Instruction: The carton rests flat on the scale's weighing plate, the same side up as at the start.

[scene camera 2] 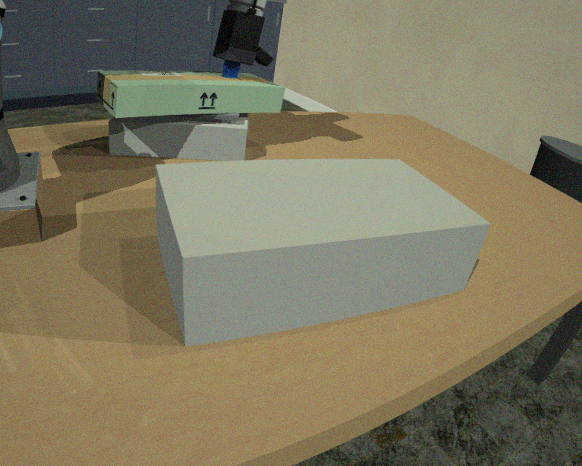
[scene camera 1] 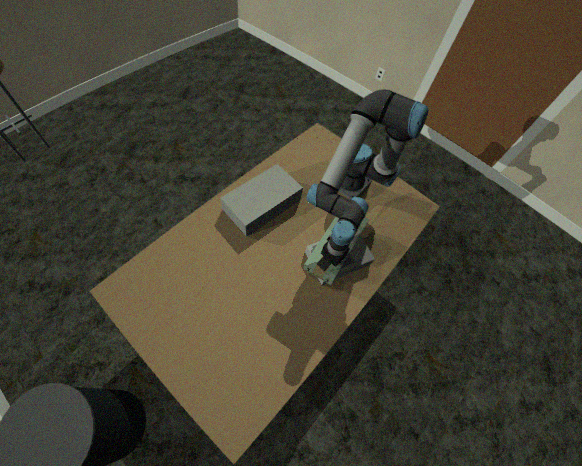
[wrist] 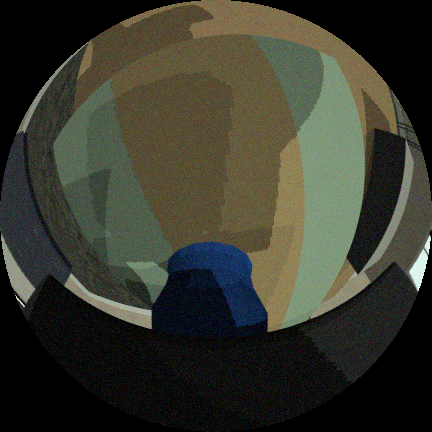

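My suction cup (wrist: 208,292). Grey block (scene camera 2: 252,247), (scene camera 1: 253,204). Scale (scene camera 2: 219,136), (scene camera 1: 360,256); the wrist view does not show it, hidden by my suction cup.
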